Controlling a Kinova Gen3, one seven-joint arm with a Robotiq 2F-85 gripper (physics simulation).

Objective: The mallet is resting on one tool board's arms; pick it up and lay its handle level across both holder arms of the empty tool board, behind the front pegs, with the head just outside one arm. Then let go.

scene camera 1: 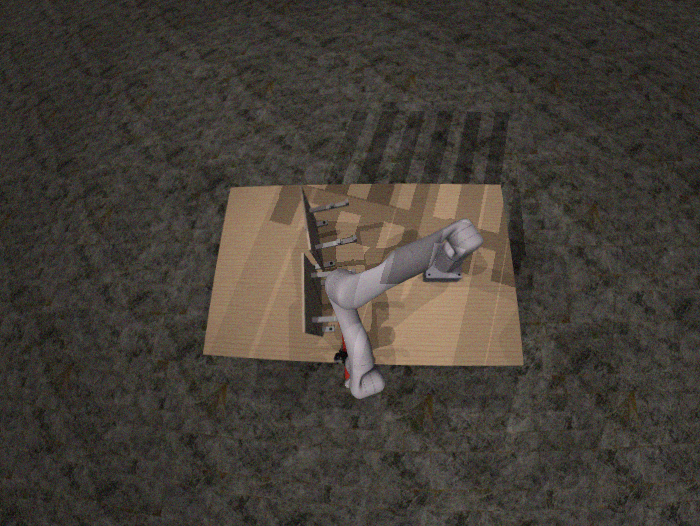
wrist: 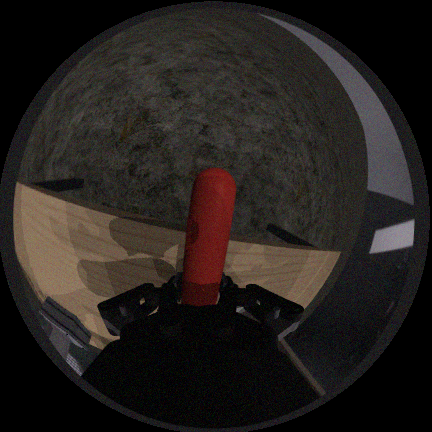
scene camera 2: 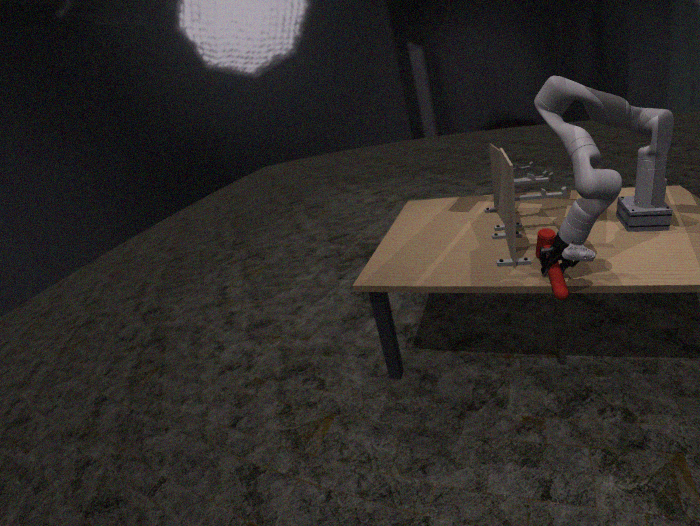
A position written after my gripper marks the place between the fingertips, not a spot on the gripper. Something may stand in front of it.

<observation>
My gripper (scene camera 2: 550,273) grips a red mallet (scene camera 2: 560,290), which still rests on the table.
The red mallet shows as well in the wrist view (wrist: 212,197). My gripper shows as well in the wrist view (wrist: 200,278).
</observation>
